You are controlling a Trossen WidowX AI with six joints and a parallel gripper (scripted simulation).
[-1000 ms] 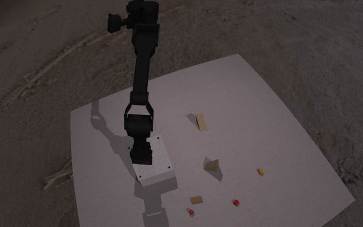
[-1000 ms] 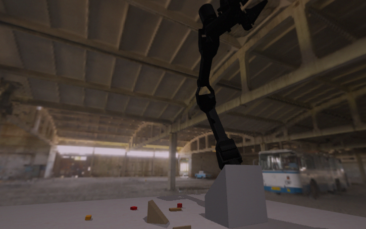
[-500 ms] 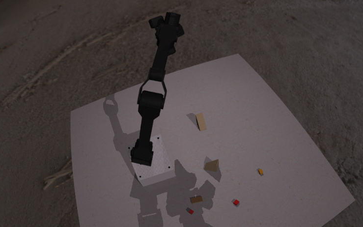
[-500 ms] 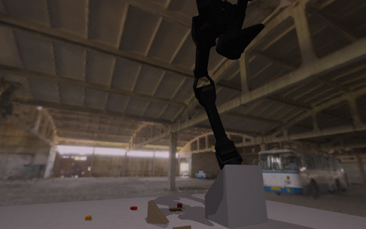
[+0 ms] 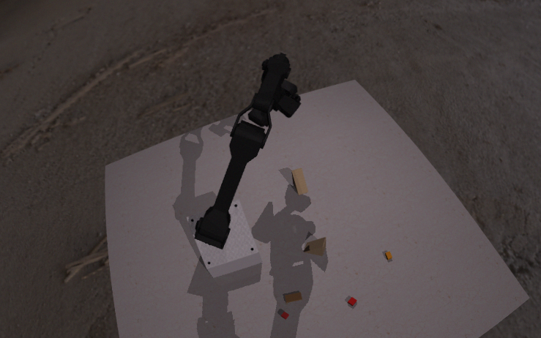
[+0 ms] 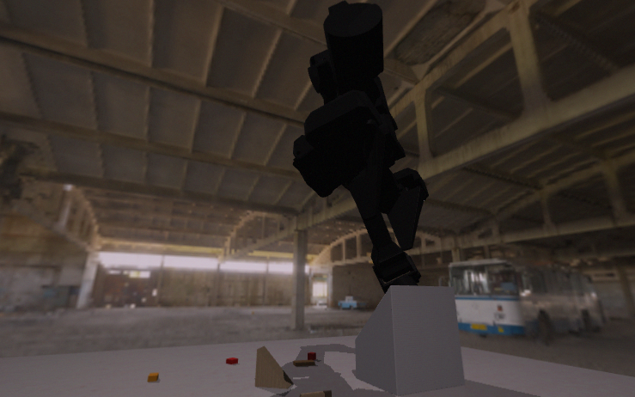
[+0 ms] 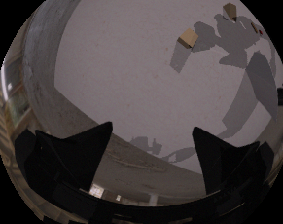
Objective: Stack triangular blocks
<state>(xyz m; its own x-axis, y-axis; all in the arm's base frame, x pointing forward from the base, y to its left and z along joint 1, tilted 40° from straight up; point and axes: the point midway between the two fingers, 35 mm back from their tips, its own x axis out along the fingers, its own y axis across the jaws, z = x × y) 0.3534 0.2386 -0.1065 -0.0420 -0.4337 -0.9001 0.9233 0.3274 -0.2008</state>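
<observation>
Now: the tan triangular block 130 mm to the right of my gripper tip and 200 mm below it. Round my gripper tip: orange cube: 100 mm ahead, 550 mm to the right, 210 mm below; then flat tan block: 230 mm behind, 510 mm to the right, 210 mm below.
</observation>
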